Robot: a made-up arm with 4 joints.
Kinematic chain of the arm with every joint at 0, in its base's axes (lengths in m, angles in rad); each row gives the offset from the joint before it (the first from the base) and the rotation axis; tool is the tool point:
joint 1: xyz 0 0 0.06 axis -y
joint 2: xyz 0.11 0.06 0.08 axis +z
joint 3: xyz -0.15 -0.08 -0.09 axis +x
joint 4: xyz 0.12 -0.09 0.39 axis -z
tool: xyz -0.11 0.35 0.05
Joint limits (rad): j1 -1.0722..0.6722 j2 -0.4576..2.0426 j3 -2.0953..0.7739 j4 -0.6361..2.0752
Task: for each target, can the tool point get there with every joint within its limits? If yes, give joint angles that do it. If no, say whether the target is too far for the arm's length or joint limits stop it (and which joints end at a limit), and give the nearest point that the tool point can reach.
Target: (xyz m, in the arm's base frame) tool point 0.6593 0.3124 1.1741
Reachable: no: too far | nearest point 0.4026 0.1923 0.6565 | short by 0.590 m
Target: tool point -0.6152 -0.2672 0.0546
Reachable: no: joint limits stop it (at a limit: joint 1, joint 3) | nearest point -0.4085 -0.1756 0.0397 | short by 0.227 m
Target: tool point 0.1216 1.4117 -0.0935
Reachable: no: too far | nearest point 0.0886 0.5690 -0.0518 | short by 0.844 m
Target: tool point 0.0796 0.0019 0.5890
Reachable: yes | joints 0.1795 0.3312 0.5414 0.4978
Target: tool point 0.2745 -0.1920 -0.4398
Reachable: no: joint limits stop it (at a limit: joint 2, joint 3) | nearest point 0.2176 -0.1562 -0.3361 | short by 0.124 m
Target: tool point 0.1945 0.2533 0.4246
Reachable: yes | joints -0.4949 0.4074 -0.0578 0.3147
